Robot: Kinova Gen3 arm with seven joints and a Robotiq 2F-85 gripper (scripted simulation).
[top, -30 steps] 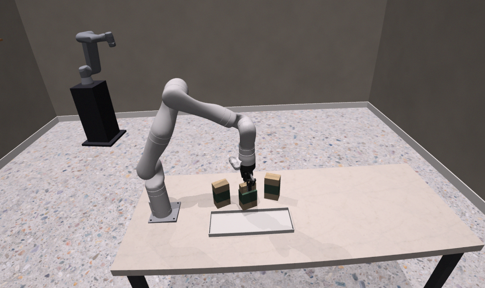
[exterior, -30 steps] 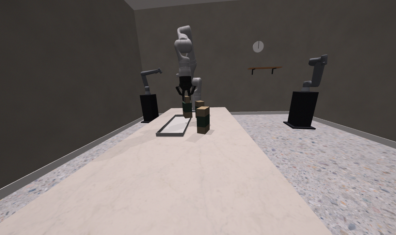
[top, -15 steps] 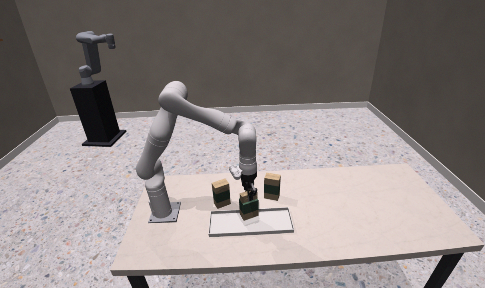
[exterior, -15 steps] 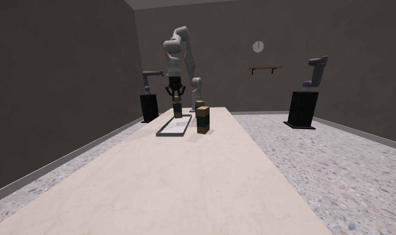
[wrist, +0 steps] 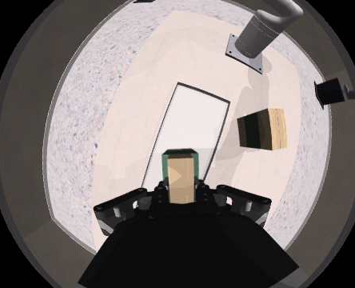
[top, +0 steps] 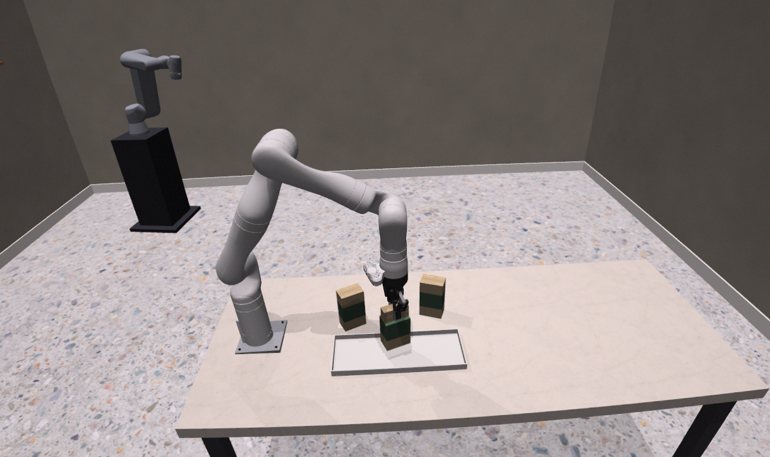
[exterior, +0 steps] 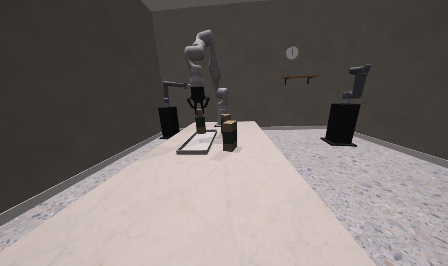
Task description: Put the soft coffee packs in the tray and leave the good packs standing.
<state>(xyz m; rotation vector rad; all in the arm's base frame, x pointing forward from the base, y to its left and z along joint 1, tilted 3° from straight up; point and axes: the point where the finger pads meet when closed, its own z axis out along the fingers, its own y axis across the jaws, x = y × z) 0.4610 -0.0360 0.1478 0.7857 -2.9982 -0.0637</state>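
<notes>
My gripper is now 10 mm short of the grey-rimmed white tray and 170 mm above it.
</notes>
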